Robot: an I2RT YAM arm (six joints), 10 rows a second.
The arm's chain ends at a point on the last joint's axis. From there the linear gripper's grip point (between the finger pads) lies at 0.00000 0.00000 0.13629 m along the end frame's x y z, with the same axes.
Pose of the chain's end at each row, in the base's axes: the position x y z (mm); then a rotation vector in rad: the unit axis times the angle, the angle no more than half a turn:
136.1, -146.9, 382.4, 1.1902, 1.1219, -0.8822
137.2, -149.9, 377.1, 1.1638, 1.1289, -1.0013
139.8, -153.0, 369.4, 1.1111, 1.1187, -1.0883
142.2, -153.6, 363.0, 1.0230, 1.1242, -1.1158
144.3, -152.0, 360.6, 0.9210, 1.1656, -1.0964
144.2, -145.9, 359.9, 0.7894, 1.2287, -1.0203
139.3, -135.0, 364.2, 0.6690, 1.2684, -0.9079
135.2, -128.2, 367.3, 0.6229, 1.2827, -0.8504
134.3, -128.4, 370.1, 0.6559, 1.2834, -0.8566
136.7, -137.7, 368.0, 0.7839, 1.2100, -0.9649
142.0, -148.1, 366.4, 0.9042, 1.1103, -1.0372
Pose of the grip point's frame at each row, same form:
161.8, -280.7, 383.2, 1.1902, 1.1219, -0.8822
155.3, -284.9, 382.3, 1.1638, 1.1289, -1.0013
154.6, -287.9, 382.2, 1.1111, 1.1187, -1.0883
162.2, -286.9, 383.3, 1.0230, 1.1242, -1.1158
175.7, -282.4, 384.7, 0.9210, 1.1656, -1.0964
194.3, -270.0, 385.4, 0.7894, 1.2287, -1.0203
208.0, -249.6, 390.9, 0.6690, 1.2684, -0.9079
211.5, -237.9, 394.1, 0.6229, 1.2827, -0.8504
207.9, -240.3, 395.0, 0.6559, 1.2834, -0.8566
190.6, -260.0, 394.8, 0.7839, 1.2100, -0.9649
177.0, -276.5, 395.8, 0.9042, 1.1103, -1.0372

